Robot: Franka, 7 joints.
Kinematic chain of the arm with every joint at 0, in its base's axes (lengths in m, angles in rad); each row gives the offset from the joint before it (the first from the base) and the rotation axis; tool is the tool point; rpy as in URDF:
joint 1: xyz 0 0 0.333 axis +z
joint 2: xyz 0 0 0 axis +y
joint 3: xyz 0 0 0.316 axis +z
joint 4: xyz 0.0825 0 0 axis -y
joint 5: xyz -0.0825 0 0.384 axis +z
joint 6: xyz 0 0 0 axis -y
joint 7: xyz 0.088 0 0 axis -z
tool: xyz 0 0 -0.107 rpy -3.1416 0 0
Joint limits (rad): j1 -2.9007..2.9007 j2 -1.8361..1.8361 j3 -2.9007..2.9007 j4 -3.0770..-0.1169 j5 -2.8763..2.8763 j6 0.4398..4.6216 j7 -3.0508..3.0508
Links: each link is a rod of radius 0.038 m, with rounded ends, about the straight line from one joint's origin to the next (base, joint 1, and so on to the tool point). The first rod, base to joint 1, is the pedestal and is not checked.
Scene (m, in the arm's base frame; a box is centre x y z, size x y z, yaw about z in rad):
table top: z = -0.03
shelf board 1: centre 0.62 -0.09 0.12 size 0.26 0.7 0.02 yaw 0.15
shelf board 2: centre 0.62 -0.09 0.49 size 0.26 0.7 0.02 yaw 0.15
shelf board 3: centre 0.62 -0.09 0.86 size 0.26 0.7 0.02 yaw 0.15
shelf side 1: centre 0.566 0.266 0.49 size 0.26 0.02 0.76 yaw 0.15
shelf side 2: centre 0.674 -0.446 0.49 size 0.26 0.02 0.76 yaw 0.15
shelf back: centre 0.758 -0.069 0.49 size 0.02 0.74 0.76 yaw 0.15
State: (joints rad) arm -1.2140 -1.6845 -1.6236 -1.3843 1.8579 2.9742 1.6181
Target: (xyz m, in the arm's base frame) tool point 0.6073 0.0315 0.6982
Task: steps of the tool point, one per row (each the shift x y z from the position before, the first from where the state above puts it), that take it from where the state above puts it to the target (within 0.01 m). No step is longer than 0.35 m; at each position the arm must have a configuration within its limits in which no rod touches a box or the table.
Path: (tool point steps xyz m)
1: -0.0097 -0.1439 0.1845
2: 0.0643 -0.1693 0.1501
3: 0.1332 -0.1606 0.1005
4: 0.1837 -0.1219 0.0443
5: 0.2508 -0.1007 0.0697
6: 0.2926 0.0339 0.0283
7: 0.2498 0.1794 -0.0150
8: 0.1289 0.2823 -0.0484

